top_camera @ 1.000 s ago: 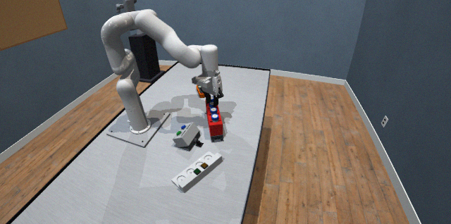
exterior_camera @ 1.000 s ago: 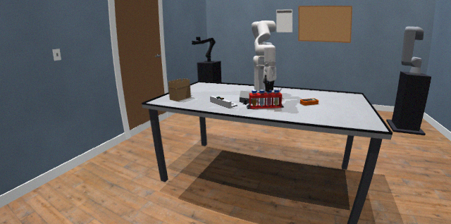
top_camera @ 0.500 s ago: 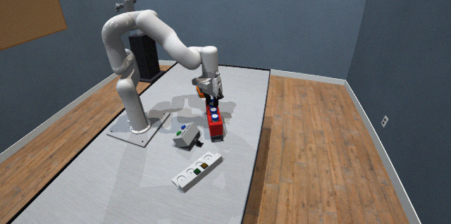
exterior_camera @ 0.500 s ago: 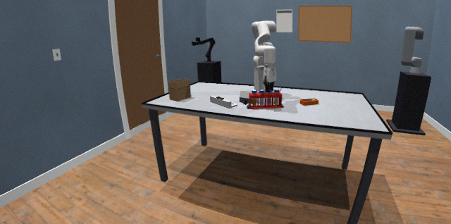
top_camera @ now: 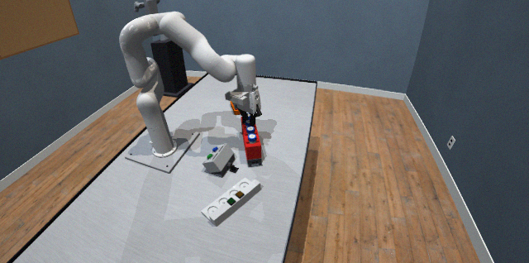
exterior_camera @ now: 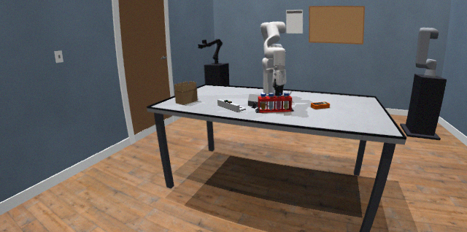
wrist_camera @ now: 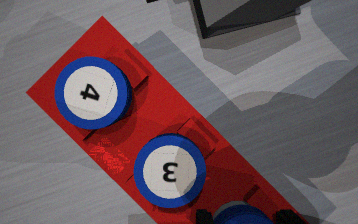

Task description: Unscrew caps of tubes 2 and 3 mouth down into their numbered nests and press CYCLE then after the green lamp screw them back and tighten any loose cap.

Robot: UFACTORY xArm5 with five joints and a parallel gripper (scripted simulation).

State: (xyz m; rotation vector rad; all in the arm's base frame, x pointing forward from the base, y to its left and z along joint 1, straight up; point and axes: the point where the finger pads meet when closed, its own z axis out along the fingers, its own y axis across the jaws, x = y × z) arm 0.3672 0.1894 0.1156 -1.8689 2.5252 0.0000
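Right now the blue-rimmed cap is 10 mm below my hand. From my hand the other things lie so: grey key housing 180 mm to the right, 80 mm below, 80 mm behind; then blue key 160 mm to the right, 90 mm behind, 60 mm below; then green key 200 mm to the right, 100 mm behind, 60 mm below.
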